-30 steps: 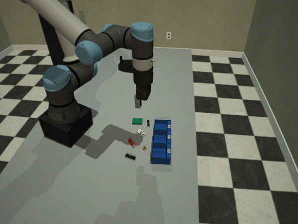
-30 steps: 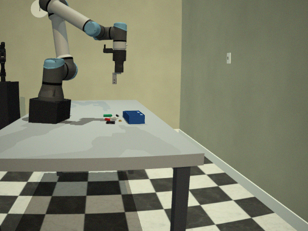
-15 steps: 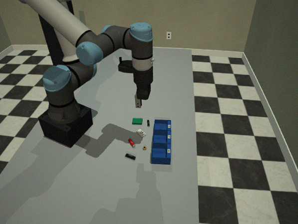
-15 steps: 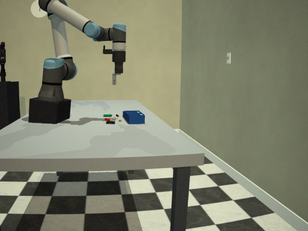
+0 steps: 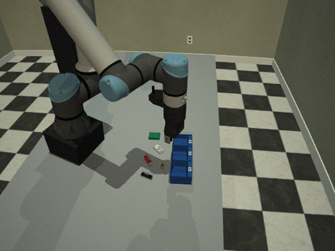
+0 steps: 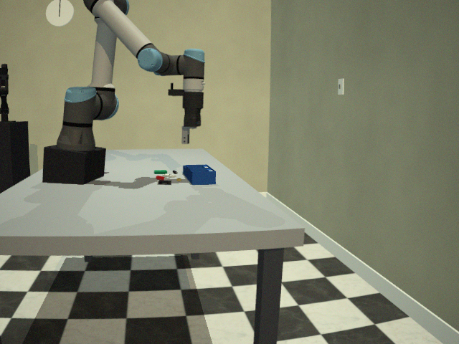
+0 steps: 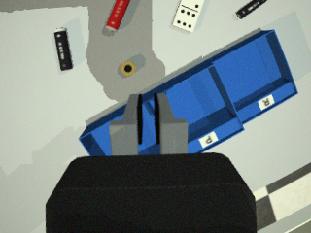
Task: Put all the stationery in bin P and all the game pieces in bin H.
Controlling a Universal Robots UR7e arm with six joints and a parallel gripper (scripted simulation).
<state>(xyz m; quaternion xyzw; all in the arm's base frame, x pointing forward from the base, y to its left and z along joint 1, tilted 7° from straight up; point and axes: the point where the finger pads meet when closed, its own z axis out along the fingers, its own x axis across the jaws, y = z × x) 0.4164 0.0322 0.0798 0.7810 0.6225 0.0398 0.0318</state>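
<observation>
The blue bin row lies 13 cm below my hand, 4 cm to the left of it and 4 cm ahead of it. From my hand the other things lie so: yellow ring: 15 cm below, 2 cm to the right, 2 cm behind; white domino: 15 cm below, 7 cm to the left, 7 cm behind; red cylinder: 15 cm below, 9 cm behind, 1 cm to the right.
</observation>
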